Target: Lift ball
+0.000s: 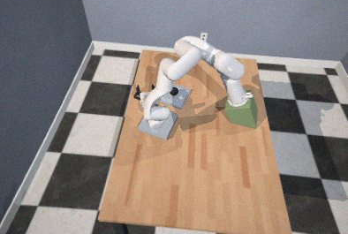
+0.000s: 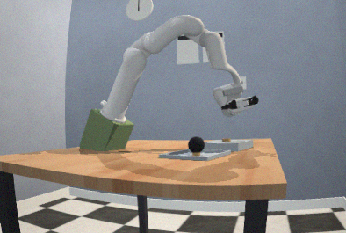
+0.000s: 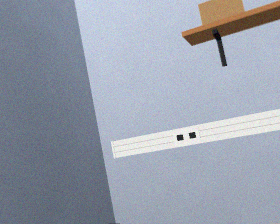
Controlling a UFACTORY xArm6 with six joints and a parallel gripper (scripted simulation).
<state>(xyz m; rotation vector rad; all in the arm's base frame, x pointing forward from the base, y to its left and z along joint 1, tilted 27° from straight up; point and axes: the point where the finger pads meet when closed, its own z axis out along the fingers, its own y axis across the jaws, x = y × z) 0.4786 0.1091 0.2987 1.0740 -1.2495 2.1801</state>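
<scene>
The black ball lies 16 cm to the right of my hand, 15 cm below it and 15 cm behind it. Round my hand: shallow grey tray 19 cm below, 16 cm to the right, 15 cm behind.
</scene>
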